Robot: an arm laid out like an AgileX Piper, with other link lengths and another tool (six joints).
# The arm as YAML. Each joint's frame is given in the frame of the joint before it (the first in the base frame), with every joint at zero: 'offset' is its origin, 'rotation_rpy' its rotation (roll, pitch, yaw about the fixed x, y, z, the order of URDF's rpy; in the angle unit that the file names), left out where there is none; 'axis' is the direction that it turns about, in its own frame. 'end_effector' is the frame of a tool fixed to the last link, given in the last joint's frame.
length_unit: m
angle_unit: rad
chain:
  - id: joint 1
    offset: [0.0, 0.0, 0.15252]
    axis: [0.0, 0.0, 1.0]
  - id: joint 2
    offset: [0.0, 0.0, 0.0]
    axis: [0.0, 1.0, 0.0]
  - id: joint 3
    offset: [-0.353, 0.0, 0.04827]
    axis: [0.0, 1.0, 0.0]
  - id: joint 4
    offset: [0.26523, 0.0, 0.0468]
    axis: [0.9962, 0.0, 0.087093]
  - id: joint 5
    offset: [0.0, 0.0, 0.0]
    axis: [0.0, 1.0, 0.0]
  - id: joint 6
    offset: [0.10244, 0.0, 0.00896]
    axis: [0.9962, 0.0, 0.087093]
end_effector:
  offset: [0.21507, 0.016, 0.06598]
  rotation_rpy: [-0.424, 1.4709, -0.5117]
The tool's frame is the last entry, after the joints.
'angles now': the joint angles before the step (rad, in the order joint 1, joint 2, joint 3, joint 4, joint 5, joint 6). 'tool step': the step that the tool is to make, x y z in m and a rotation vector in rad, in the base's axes. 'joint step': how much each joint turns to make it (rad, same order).
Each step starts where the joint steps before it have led.
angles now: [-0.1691, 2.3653, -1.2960, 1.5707, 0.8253, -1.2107]
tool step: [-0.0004, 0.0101, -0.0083, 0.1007, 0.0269, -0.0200]
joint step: [-0.0019, 0.0531, 0.0001, 0.0719, 0.0707, -0.0093]
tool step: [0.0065, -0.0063, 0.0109, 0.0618, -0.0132, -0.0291]
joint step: [-0.0190, 0.0120, -0.0012, 0.0467, 0.0503, -0.0099]
